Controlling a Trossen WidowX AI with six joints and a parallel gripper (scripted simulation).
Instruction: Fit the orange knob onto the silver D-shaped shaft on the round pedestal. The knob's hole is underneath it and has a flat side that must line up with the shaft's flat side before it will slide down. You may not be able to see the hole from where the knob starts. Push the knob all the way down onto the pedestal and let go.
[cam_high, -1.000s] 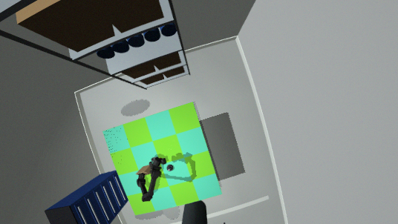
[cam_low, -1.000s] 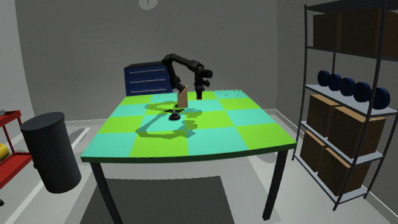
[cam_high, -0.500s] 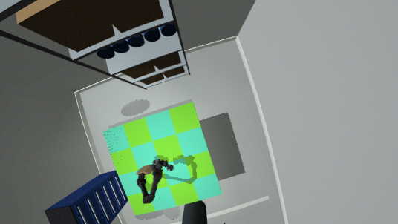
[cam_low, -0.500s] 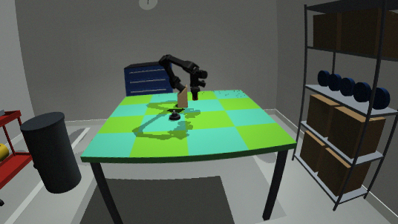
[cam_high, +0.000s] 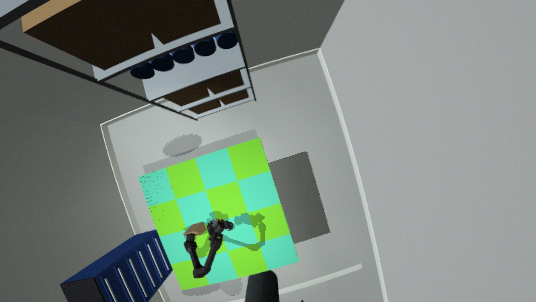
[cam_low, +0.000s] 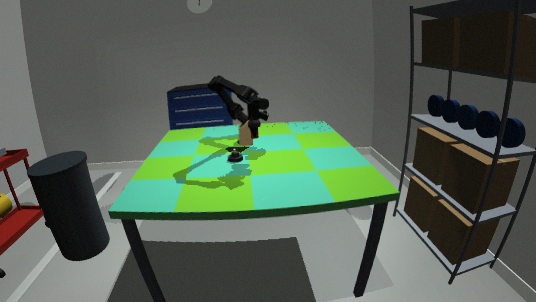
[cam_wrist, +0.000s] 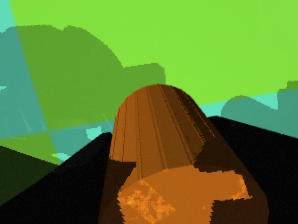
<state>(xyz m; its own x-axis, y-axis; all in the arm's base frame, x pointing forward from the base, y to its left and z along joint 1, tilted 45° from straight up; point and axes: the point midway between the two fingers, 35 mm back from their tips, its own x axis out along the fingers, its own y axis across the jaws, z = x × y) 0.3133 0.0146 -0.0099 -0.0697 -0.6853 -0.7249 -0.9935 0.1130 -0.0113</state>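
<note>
My gripper tip is 1 cm past the dark round pedestal, 11 cm to the left of it and 10 cm above it. Round my gripper tip: orange knob 3 cm above.
</note>
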